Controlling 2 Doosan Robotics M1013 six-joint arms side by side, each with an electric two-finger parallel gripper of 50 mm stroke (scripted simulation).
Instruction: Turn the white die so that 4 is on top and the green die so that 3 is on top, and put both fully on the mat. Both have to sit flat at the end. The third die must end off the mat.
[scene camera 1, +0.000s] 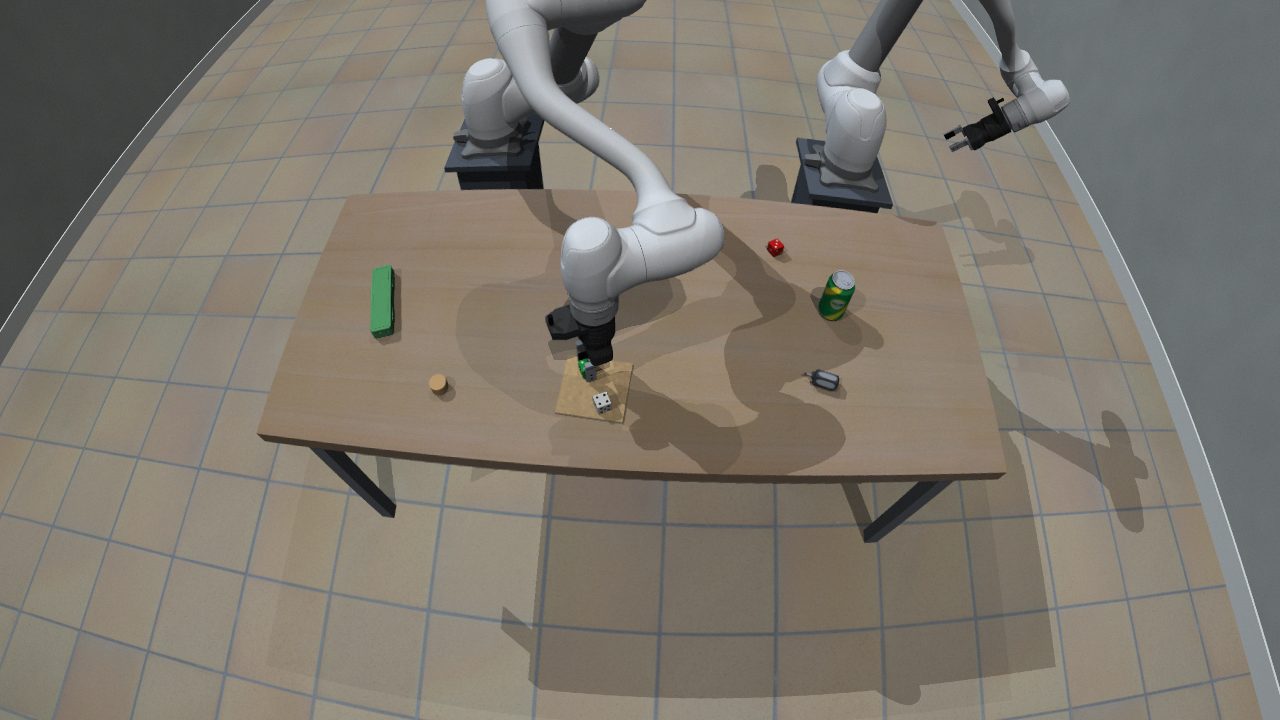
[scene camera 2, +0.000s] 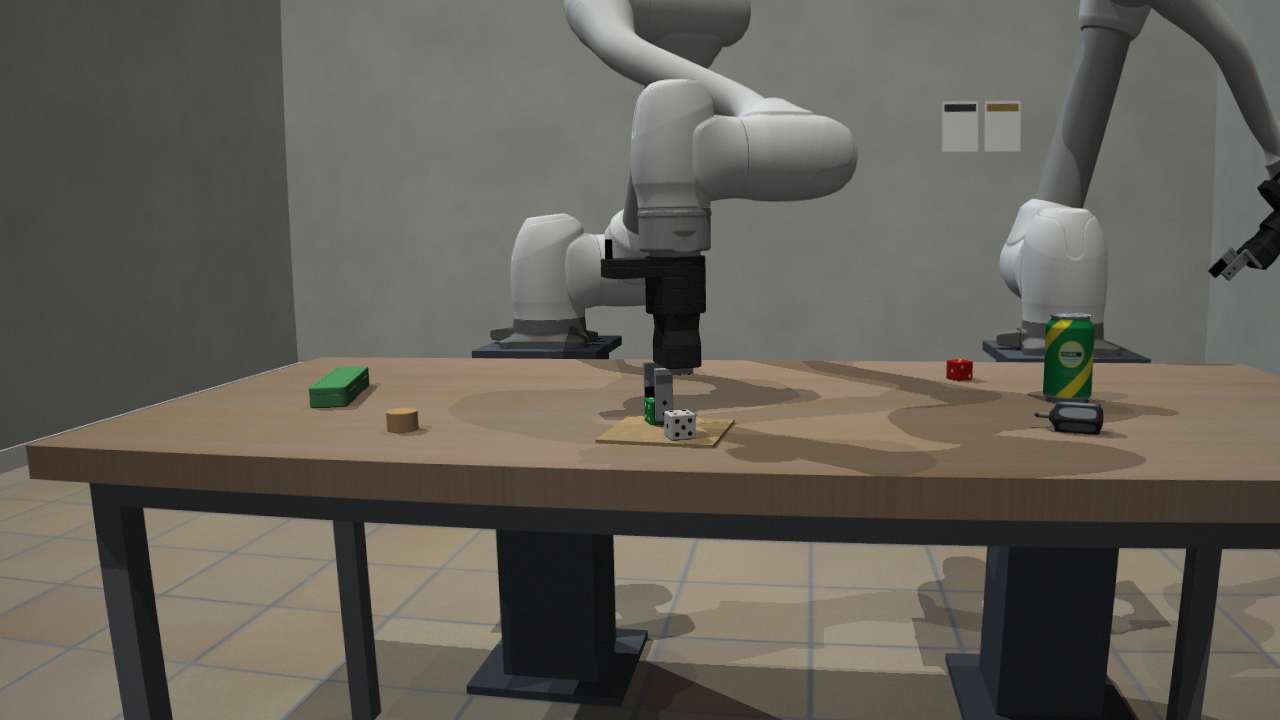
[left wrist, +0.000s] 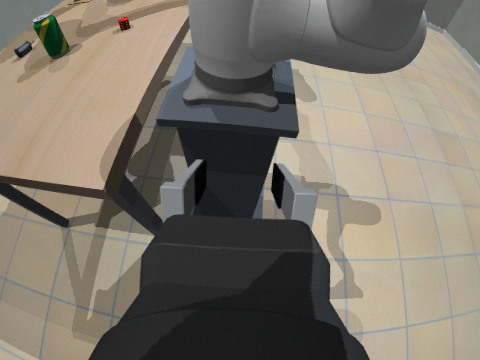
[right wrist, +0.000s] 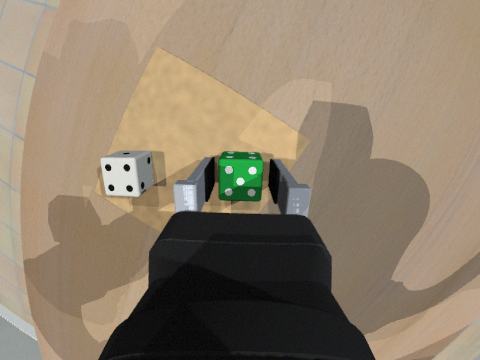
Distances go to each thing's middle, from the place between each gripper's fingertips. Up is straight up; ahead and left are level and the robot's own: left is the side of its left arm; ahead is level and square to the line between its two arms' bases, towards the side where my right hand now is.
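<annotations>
The green die (right wrist: 240, 174) is 10 mm below my right hand (scene camera 2: 658, 416). Counted from my right hand, the white die (scene camera 2: 678, 424) is 10 mm below, 40 mm to the left and 80 mm ahead, while the wooden disc (scene camera 2: 401, 420) is 20 mm below, 320 mm to the right and 80 mm ahead. The tan mat (scene camera 1: 575, 398) is 30 mm below my right hand, 20 mm to the left of it and 40 mm ahead of it.
From my left hand (scene camera 2: 1218, 275), the can (scene camera 2: 1069, 341) is 10 cm below, 43 cm to the right and 59 cm ahead. The dark grey object (scene camera 2: 1087, 418) is 14 cm below my left hand, 47 cm to the right of it and 79 cm ahead of it. Counted from my left hand as well, the green die is 14 cm below, 97 cm to the right and 82 cm ahead, and the tan mat is 16 cm below, 95 cm to the right and 85 cm ahead.
</annotations>
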